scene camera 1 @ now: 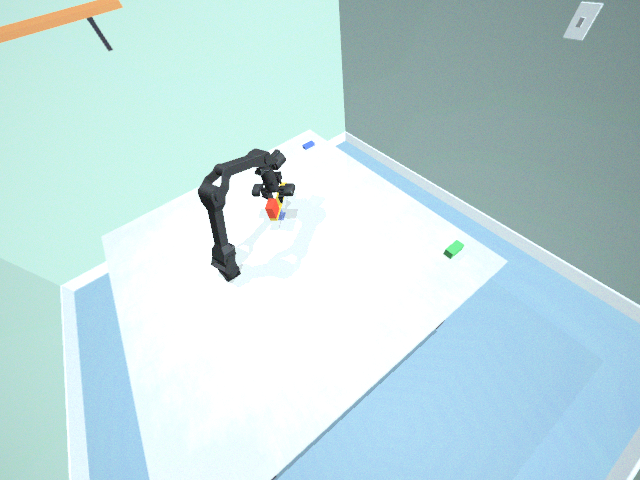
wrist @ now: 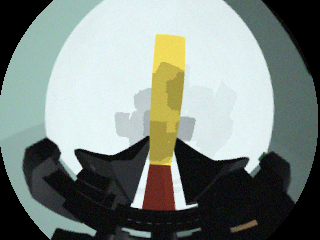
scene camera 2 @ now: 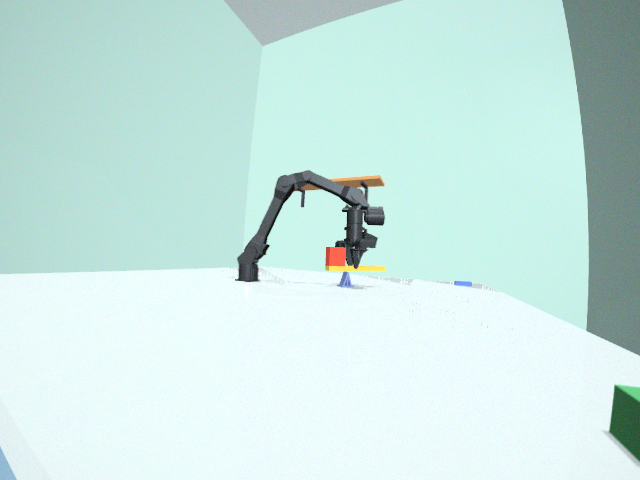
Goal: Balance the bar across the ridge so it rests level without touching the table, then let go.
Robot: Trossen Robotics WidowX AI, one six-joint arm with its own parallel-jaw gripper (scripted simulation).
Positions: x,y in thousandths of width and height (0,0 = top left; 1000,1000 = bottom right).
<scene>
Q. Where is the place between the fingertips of my gripper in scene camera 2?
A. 552,559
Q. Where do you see a yellow bar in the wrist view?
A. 523,365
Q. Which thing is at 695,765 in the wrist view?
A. My gripper.
</scene>
